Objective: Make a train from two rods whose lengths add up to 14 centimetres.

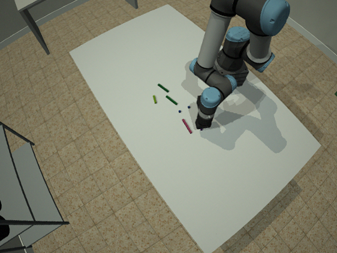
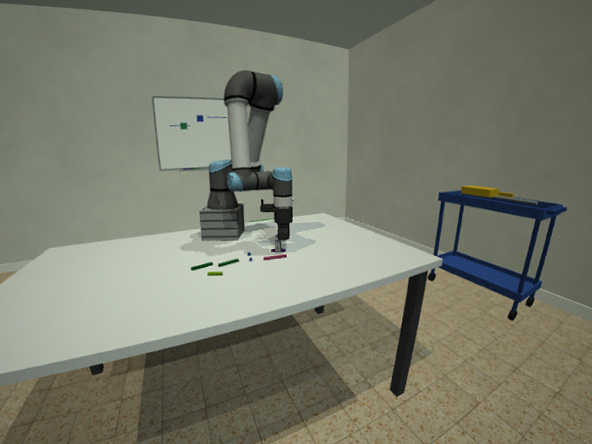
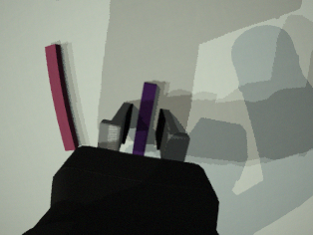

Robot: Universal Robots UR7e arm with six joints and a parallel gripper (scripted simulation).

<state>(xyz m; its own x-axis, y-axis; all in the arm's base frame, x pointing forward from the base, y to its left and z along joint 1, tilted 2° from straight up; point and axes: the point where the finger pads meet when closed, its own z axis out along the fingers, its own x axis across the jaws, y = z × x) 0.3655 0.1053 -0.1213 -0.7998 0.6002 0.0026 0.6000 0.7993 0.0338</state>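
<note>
Right now the purple rod is 1 cm below my hand. Also, from my hand: green rod (1 cm behind, 22 cm to the right, 1 cm below); then lime rod (6 cm ahead, 29 cm to the right, 1 cm below); then pink rod (5 cm ahead, 5 cm to the right, 1 cm below).
</note>
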